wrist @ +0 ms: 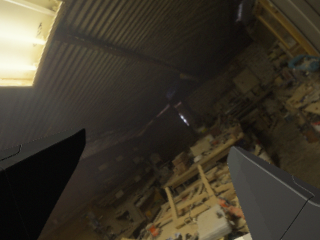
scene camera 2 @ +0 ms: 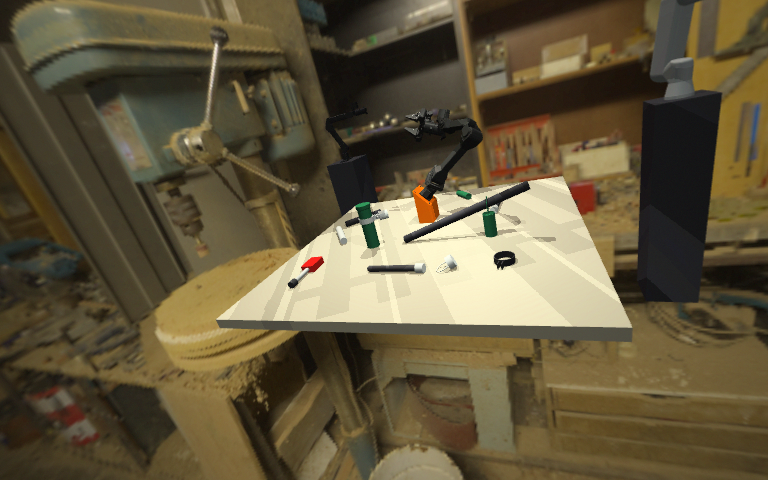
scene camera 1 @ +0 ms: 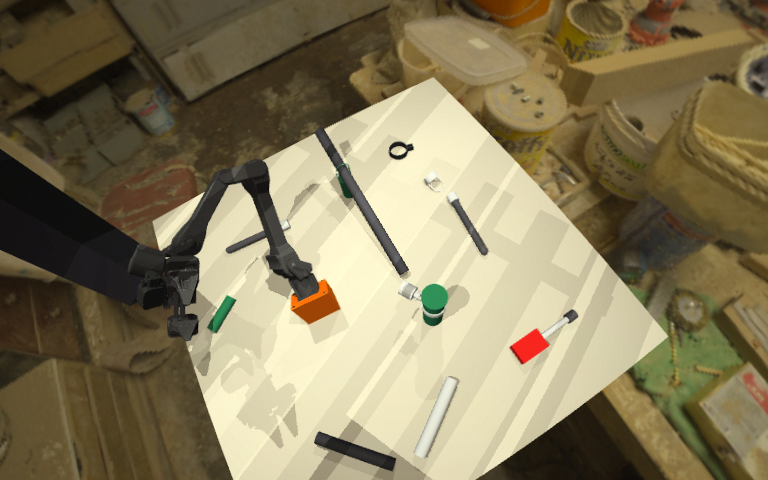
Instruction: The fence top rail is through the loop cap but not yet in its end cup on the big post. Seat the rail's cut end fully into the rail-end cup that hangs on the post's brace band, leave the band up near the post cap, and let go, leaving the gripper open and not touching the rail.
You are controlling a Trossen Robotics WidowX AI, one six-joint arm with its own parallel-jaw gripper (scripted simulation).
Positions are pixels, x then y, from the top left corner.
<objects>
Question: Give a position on a white tube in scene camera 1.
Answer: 449, 386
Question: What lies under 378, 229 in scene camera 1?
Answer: A dark top rail.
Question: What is the gripper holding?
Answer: Nothing.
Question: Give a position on a big green post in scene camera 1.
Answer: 434, 297
</objects>
